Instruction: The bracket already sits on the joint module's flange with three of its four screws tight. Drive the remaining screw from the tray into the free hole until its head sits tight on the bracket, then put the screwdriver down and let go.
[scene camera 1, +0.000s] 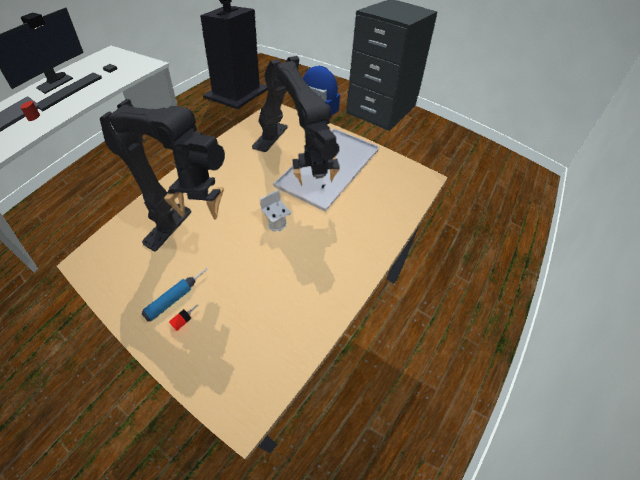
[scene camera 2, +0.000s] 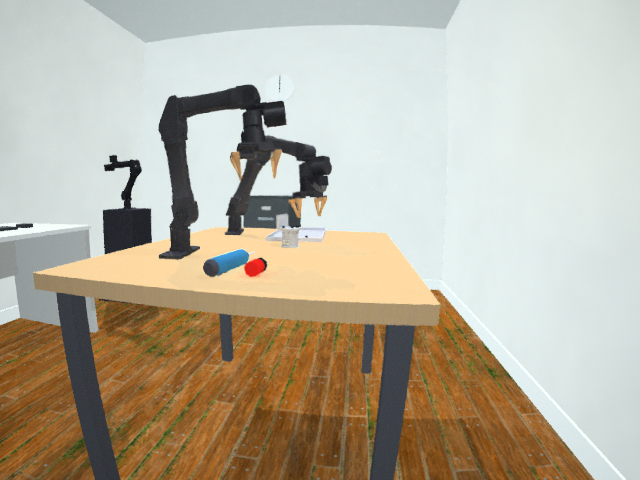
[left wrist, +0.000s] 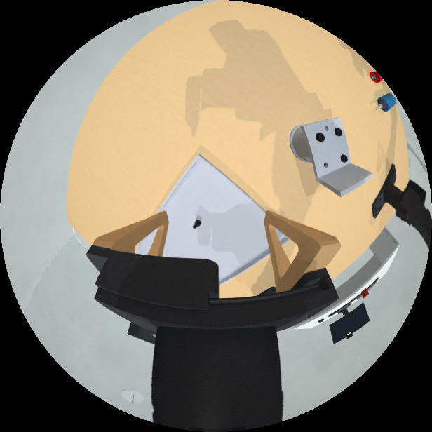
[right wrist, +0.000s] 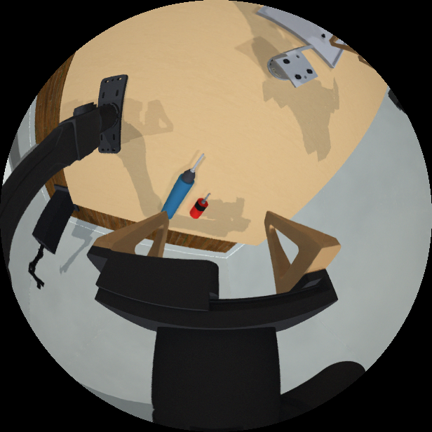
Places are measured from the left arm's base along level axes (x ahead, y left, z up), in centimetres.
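Where they show: left gripper, fingertip midpoint: (scene camera 1: 316, 182) (scene camera 2: 309, 217); right gripper, fingertip midpoint: (scene camera 1: 198, 217) (scene camera 2: 257, 179); left arm's base, link origin: (scene camera 1: 270, 137) (scene camera 2: 234, 232); right arm's base, link origin: (scene camera 1: 167, 227) (scene camera 2: 180, 253).
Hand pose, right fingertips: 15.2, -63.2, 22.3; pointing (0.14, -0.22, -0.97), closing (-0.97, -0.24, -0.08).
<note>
Each offset is from my right fingertips to the centre of the thing, as dx, dy, dz.
A small black screw {+17.0, +44.3, -21.4} (scene camera 1: 323, 186) lies on the grey tray (scene camera 1: 329, 167); it also shows in the left wrist view (left wrist: 196, 223). My left gripper (scene camera 1: 315, 175) hangs open and empty above the tray, just over the screw (scene camera 2: 308, 234). The grey bracket {+9.9, +22.3, -14.1} (scene camera 1: 275, 209) sits on the joint module (left wrist: 327, 147) with three dark screw heads and one free hole. A blue screwdriver {-4.5, -14.5, -20.3} (scene camera 1: 169, 298) and a short red one {+2.0, -19.1, -20.6} (scene camera 1: 181, 318) lie near the table's front left. My right gripper (scene camera 1: 195, 202) is open and empty, high above the table's left side.
The arm bases (scene camera 1: 159, 236) stand on the table at the left and at the back (scene camera 1: 269, 136). A dark filing cabinet (scene camera 1: 390, 62), a blue object (scene camera 1: 324, 86) and a black pedestal (scene camera 1: 231, 54) stand behind the table.
</note>
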